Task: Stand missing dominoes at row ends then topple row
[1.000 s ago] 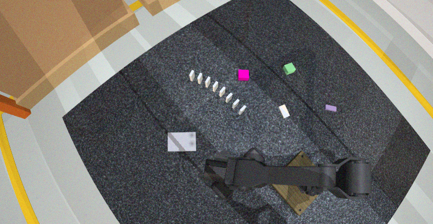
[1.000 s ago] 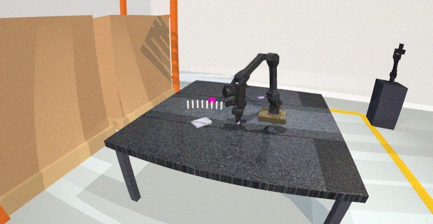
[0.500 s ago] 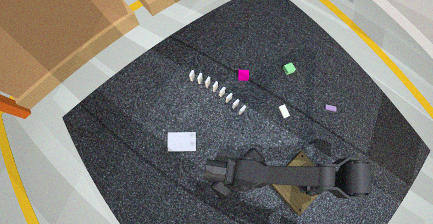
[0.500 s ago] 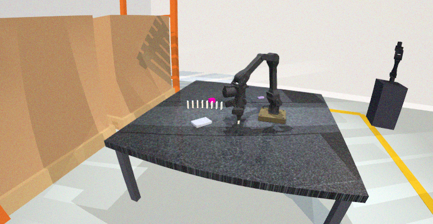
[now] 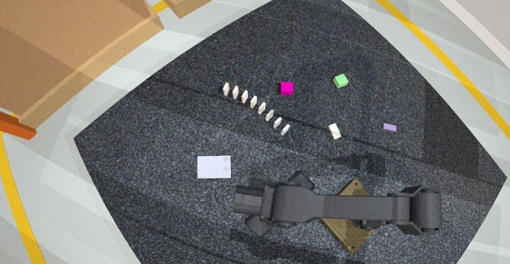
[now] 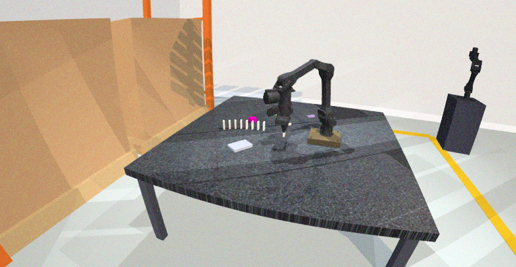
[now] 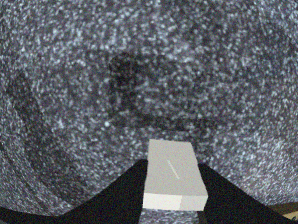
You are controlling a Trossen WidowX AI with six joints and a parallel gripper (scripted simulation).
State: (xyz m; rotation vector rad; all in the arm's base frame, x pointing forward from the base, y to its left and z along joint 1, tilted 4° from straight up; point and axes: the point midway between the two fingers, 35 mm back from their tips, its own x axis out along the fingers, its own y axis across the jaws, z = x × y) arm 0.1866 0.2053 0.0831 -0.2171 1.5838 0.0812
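Right now the green cube is 220 mm ahead of my gripper tip, 440 mm to the right of it and 70 mm below it. From my gripper tip the other things lie so: purple block 30 mm behind, 500 mm to the right, 80 mm below; then magenta cube 300 mm ahead, 250 mm to the right, 70 mm below; then flat pale pad 200 mm ahead, 100 mm to the left, 80 mm below.
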